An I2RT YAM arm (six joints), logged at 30 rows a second.
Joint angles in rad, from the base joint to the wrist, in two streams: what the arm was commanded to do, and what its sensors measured. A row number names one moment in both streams.
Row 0, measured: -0.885, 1.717, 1.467, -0.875, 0.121, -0.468
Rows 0 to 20, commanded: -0.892, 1.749, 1.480, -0.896, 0.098, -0.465; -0.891, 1.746, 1.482, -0.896, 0.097, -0.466; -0.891, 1.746, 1.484, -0.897, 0.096, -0.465; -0.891, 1.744, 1.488, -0.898, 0.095, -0.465; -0.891, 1.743, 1.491, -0.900, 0.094, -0.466; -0.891, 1.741, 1.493, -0.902, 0.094, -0.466; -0.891, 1.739, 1.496, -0.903, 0.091, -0.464; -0.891, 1.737, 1.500, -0.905, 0.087, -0.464; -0.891, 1.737, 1.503, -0.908, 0.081, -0.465; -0.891, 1.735, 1.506, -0.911, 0.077, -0.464; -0.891, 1.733, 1.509, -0.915, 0.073, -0.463; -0.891, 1.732, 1.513, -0.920, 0.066, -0.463; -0.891, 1.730, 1.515, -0.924, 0.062, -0.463; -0.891, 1.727, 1.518, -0.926, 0.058, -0.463; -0.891, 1.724, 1.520, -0.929, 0.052, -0.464; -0.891, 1.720, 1.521, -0.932, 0.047, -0.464; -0.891, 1.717, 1.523, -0.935, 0.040, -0.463; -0.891, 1.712, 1.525, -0.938, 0.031, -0.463; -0.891, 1.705, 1.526, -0.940, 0.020, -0.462; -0.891, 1.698, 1.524, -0.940, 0.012, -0.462; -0.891, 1.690, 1.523, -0.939, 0.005, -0.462
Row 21, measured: -0.885, 1.717, 1.497, -0.905, 0.051, -0.478
